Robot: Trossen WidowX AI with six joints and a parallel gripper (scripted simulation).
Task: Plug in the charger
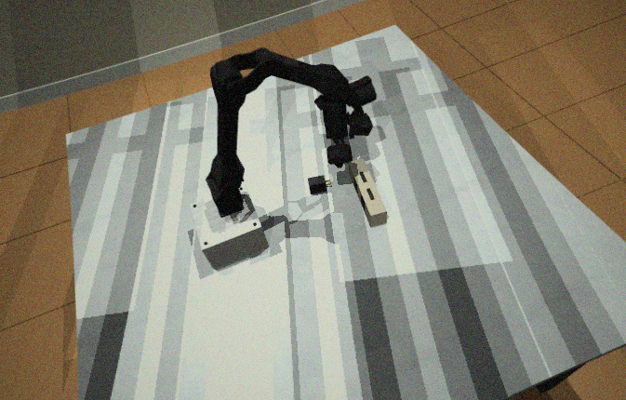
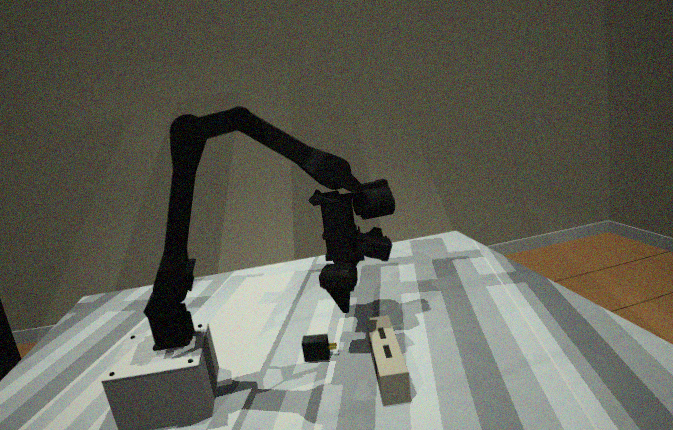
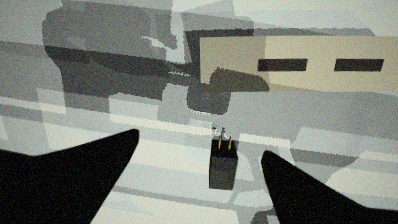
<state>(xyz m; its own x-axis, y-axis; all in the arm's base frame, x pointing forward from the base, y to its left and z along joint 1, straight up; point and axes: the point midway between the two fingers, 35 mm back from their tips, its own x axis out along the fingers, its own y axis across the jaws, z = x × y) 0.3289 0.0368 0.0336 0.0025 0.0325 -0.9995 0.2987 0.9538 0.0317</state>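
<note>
My gripper tip is now 6 cm past the black two-prong charger, 2 cm to the left of it and 8 cm above it.
</note>
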